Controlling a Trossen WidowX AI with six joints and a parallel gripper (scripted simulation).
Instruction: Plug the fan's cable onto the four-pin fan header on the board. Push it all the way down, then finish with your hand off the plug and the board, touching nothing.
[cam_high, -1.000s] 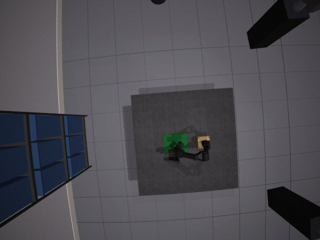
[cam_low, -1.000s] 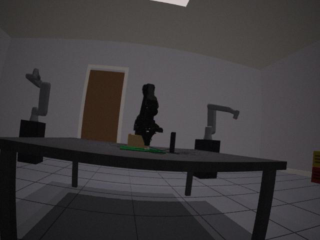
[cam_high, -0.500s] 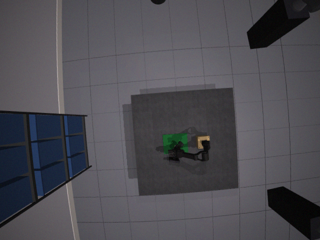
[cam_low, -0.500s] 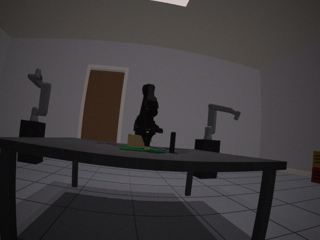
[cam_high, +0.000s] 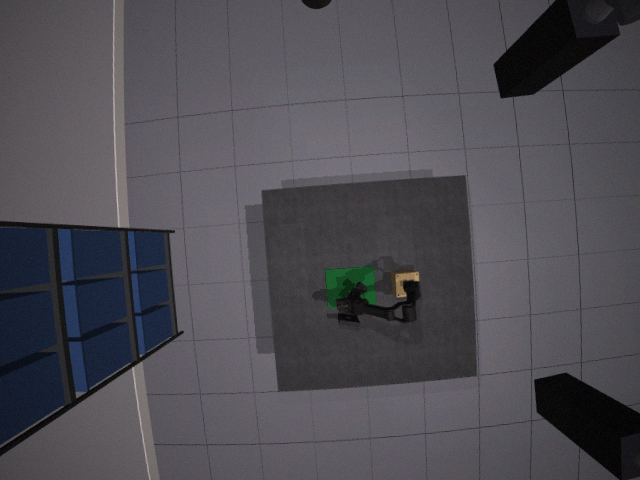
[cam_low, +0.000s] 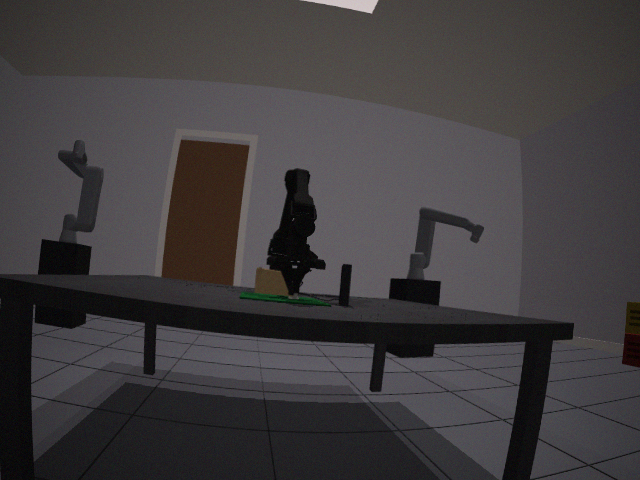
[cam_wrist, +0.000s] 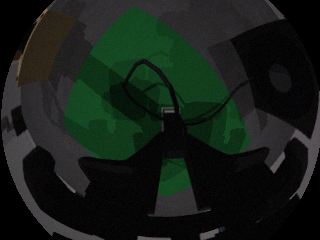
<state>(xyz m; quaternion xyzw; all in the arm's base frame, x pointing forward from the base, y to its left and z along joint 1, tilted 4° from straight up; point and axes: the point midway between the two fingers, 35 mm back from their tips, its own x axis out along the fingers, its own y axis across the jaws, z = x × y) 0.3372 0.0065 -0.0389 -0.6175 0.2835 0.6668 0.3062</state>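
Right now the black fan plug is 1 cm above my gripper tip. Round my gripper tip: white fan header (3 cm below, 1 cm to the left); then green circuit board (4 cm below, 3 cm to the right); then black fan (14 cm to the left, 4 cm ahead, 3 cm above).
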